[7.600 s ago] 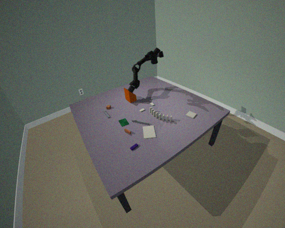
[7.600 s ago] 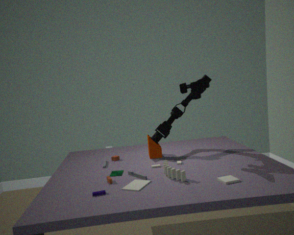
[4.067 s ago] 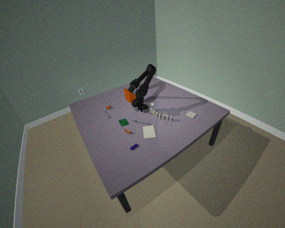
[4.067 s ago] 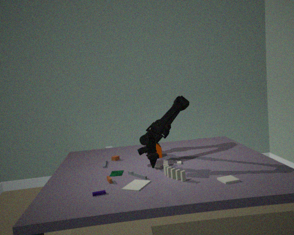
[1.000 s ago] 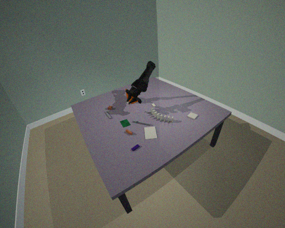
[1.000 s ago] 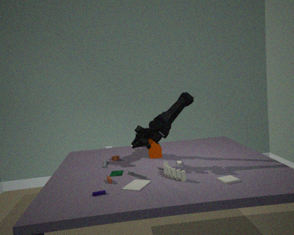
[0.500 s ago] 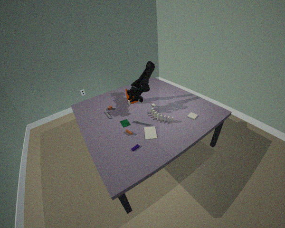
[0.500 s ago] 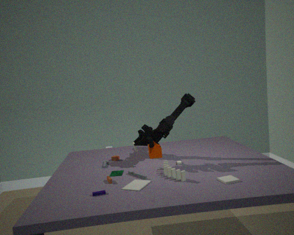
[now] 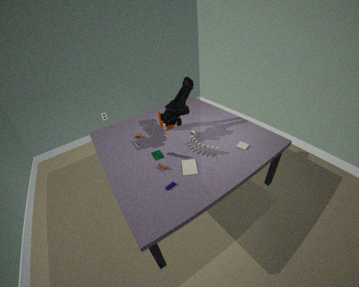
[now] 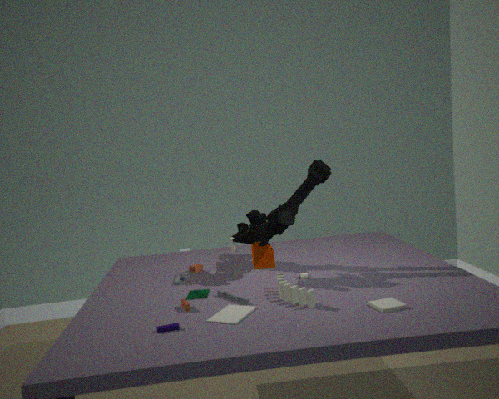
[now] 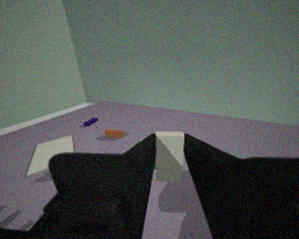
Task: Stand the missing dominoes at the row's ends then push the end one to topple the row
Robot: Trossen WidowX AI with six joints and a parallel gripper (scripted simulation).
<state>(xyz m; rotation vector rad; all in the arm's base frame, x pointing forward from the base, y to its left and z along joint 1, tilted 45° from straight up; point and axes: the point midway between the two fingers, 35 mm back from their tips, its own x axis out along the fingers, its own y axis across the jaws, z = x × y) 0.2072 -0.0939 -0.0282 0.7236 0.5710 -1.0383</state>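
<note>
Now: gripper tip 16 cm above the green tile, 13 cm to the left of it and 10 cm short of it. Round my gripper tip: grey rod 20 cm ahead, 15 cm below, 1 cm to the right; then cream card 34 cm ahead, 16 cm below, 1 cm to the right; then grey bar 22 cm to the right, 15 cm below, 12 cm behind.
</note>
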